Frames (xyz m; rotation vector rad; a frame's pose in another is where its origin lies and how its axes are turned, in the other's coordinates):
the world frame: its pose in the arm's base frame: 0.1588 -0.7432 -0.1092 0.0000 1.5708 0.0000
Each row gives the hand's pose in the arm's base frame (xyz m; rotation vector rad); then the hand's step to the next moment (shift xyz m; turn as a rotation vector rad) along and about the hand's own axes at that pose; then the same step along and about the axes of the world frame.
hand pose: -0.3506 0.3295 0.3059 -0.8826 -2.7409 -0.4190
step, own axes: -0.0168 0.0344 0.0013 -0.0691 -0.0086 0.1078
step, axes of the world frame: -0.0005 0.0183 0.0337 0.1231 -0.0070 0.0355
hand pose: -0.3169 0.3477 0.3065 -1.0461 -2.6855 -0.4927
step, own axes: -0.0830 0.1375 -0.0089 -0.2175 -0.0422 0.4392
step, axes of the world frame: -0.0133 0.0407 0.1551 0.4829 0.0058 0.0936
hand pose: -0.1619 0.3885 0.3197 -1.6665 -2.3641 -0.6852
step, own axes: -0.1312 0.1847 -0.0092 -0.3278 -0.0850 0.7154
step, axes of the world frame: -0.0067 -0.0654 0.2170 0.7806 0.0274 0.1278
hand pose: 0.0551 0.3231 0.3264 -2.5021 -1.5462 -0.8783
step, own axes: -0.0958 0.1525 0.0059 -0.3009 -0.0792 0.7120
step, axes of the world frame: 0.0181 -0.1494 0.0992 0.7630 0.0450 0.1401
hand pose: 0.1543 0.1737 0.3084 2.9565 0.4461 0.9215
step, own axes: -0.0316 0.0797 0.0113 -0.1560 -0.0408 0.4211
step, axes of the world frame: 0.0192 -0.0843 0.0027 0.4385 0.0268 0.1017
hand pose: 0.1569 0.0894 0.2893 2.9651 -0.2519 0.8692
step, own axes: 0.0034 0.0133 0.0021 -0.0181 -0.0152 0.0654
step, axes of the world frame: 0.0000 -0.0138 0.0017 0.0647 0.0120 0.0224
